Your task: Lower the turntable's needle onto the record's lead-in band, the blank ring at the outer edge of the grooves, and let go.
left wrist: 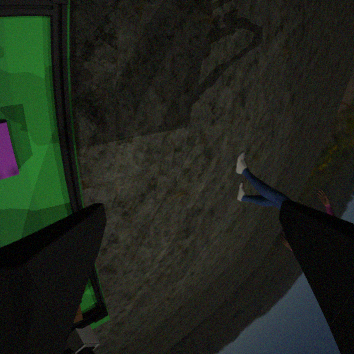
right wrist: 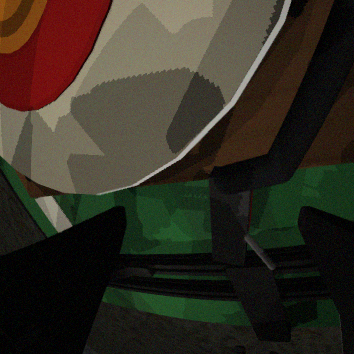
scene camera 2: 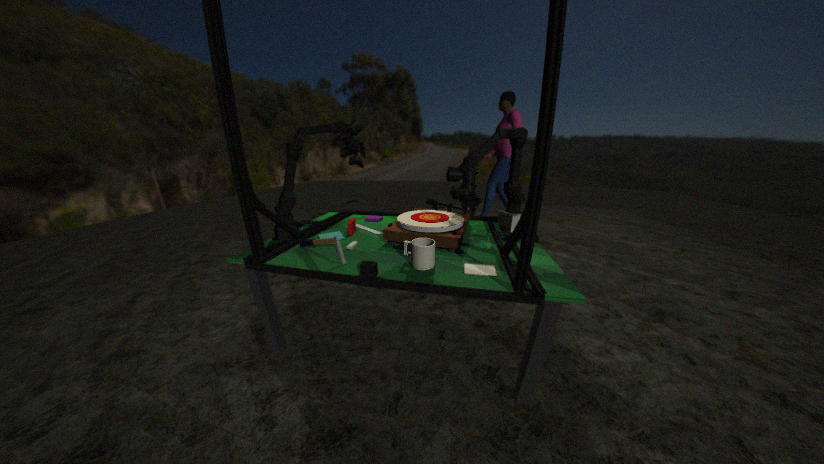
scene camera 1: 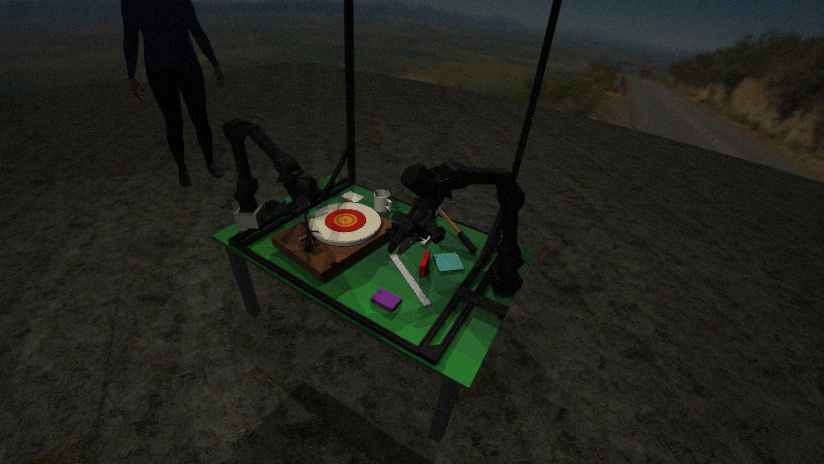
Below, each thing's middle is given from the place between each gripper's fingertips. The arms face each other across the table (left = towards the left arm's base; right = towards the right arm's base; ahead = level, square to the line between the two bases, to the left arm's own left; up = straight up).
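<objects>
White mug (scene camera 2: 422, 253), counted from my left hand: 69 cm behind, 26 cm to the right, 28 cm below. Pale record (scene camera 1: 335, 220), from my left hand: 34 cm to the right, 42 cm behind, 23 cm below. Turntable (scene camera 1: 332, 251), from my left hand: 36 cm to the right, 37 cm behind, 26 cm below. Relative to the tonearm (right wrist: 230, 186), my left gripper is 28 cm past it, 44 cm to the left of it and 21 cm above it.
Counted from my right hand, the mug is 260 mm to the left, 280 mm behind and 50 mm below; the record is 180 mm to the left; the turntable is 40 mm ahead, 160 mm to the left and 30 mm below. Relative to the tonearm, my right gripper is 70 mm to the right of it, 130 mm short of it and 20 mm below it.
</objects>
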